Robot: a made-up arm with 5 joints.
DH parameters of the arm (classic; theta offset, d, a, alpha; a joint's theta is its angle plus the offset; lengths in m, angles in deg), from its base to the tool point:
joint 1: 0 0.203 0 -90
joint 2: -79.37 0 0.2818 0
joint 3: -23.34 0 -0.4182 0
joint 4: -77.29 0 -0.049 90
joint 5: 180 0.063 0 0
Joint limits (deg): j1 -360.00..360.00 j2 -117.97..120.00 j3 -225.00..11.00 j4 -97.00..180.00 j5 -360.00..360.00
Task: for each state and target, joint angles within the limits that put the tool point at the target. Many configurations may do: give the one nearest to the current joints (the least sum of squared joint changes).
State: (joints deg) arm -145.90 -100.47 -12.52 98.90 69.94
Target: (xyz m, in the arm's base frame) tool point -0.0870 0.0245 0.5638
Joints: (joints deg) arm -195.73 -85.19 -39.17 87.06 69.94
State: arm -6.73 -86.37 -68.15 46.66 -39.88
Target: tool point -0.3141 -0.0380 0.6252
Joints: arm 6.90 -114.41 -61.96 51.20 -39.88
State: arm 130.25 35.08 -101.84 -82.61 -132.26
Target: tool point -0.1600 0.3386 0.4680
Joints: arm 115.29 -12.03 -52.56 -97.00 -132.26
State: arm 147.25 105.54 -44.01 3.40 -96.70
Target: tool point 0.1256 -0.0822 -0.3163
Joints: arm 146.80 120.00 -57.35 8.58 -96.70
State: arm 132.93 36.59 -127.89 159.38 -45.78
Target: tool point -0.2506 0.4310 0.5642
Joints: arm 120.18 23.78 -130.31 163.10 -45.78
